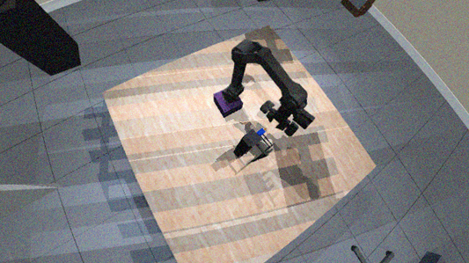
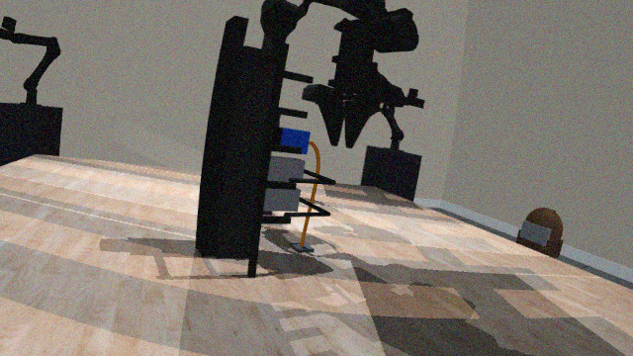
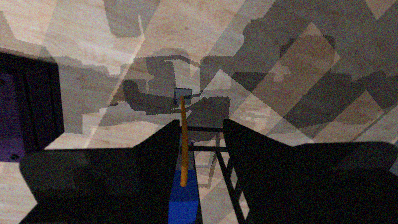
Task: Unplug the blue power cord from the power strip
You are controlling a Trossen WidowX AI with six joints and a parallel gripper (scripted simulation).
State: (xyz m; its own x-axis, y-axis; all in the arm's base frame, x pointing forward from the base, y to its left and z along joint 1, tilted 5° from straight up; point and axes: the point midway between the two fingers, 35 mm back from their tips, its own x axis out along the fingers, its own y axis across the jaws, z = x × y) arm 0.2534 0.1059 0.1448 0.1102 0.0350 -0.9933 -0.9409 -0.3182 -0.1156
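My gripper tip is now 2 cm short of the blue plug, 10 cm to the left of it and 1 cm below it. From my gripper tip the other things lie so: black power strip: 3 cm ahead, 17 cm to the right, 3 cm below.
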